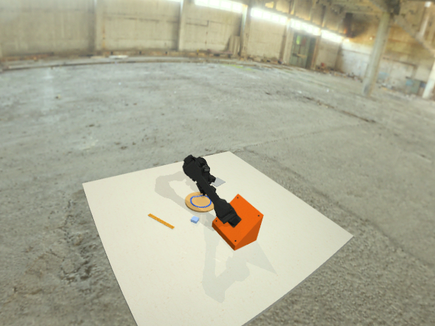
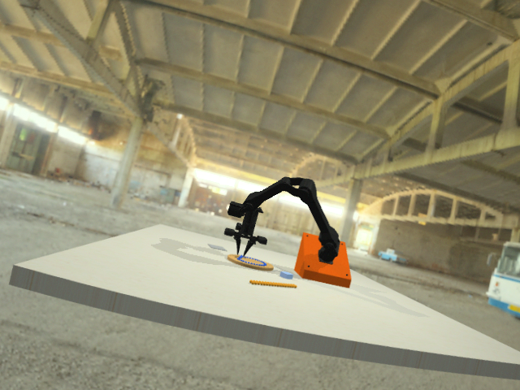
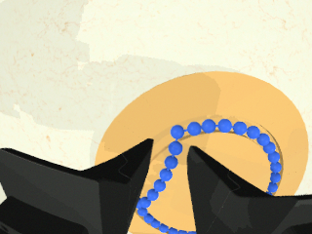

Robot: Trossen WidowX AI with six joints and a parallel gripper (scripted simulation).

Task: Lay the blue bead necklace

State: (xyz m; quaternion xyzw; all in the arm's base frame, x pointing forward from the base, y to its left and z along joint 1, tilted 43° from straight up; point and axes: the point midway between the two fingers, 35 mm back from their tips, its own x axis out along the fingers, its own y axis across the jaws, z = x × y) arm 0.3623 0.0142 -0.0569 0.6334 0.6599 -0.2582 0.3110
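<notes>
My gripper tip is 50 mm past the round tan bead board, 40 mm to the right of it and 10 mm above it. Round my gripper tip: flat grey tile 110 mm ahead, 190 mm to the right, 20 mm below; small light-blue block 180 mm behind, 160 mm to the left, 10 mm below.
</notes>
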